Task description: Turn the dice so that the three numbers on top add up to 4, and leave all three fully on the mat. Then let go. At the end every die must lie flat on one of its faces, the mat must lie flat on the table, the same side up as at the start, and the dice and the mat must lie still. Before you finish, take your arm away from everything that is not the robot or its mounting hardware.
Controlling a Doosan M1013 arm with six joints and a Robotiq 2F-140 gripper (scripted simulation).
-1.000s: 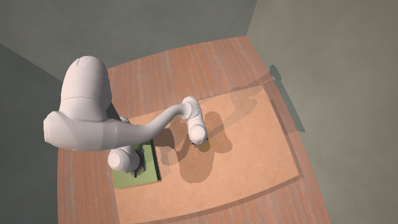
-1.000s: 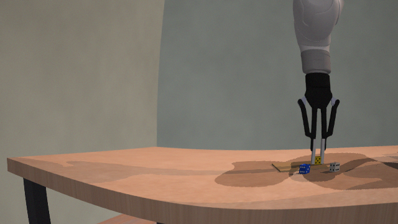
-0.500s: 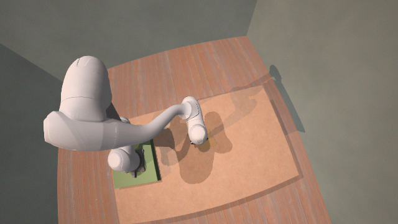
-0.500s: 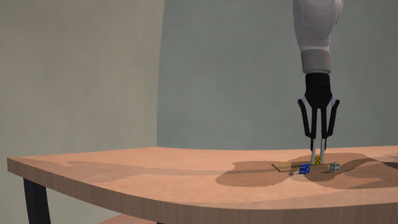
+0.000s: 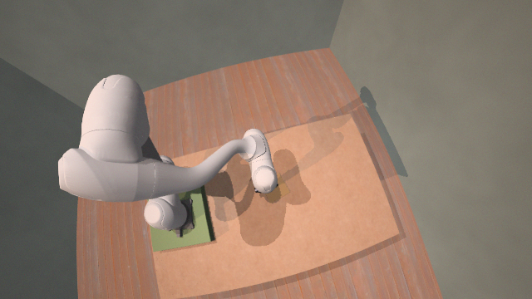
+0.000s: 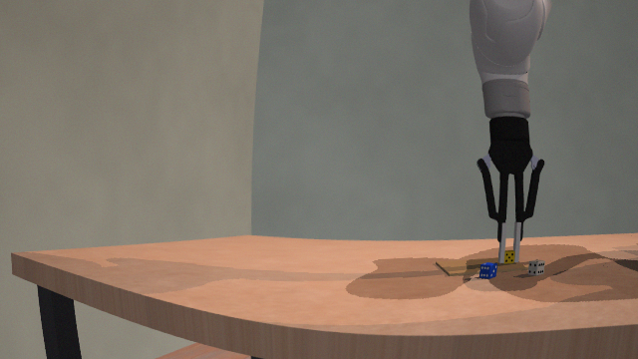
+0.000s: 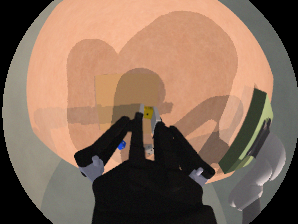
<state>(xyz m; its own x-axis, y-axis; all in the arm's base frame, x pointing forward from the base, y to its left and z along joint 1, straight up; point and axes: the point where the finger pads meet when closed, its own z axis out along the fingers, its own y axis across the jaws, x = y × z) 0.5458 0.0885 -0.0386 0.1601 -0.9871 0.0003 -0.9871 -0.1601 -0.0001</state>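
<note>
Now: hand 20 mm above the yellow die. Round my hand: tan mat: 50 mm ahead, 10 mm to the left, 40 mm below; then blue die: 30 mm ahead, 110 mm to the left, 30 mm below; then white die: 50 mm behind, 100 mm to the left, 30 mm below.
</note>
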